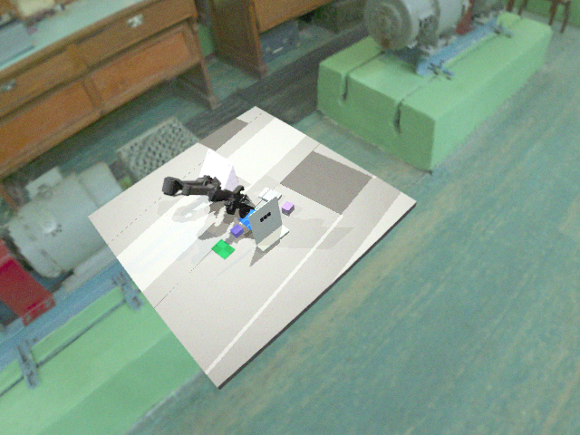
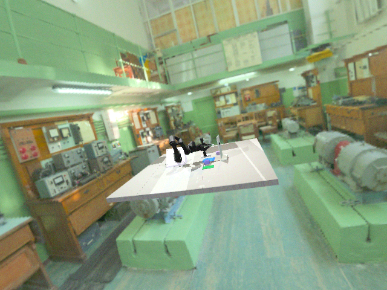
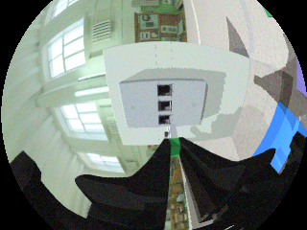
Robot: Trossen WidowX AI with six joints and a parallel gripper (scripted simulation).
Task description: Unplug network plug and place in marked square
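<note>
Now: the flat blue square 70 mm behind my gripper tip, 10 mm to the left of it and 150 mm below it. From my gripper tip the other things lie so: green plug 10 mm ahead; upright grey panel 80 mm ahead, 50 mm below.
</note>
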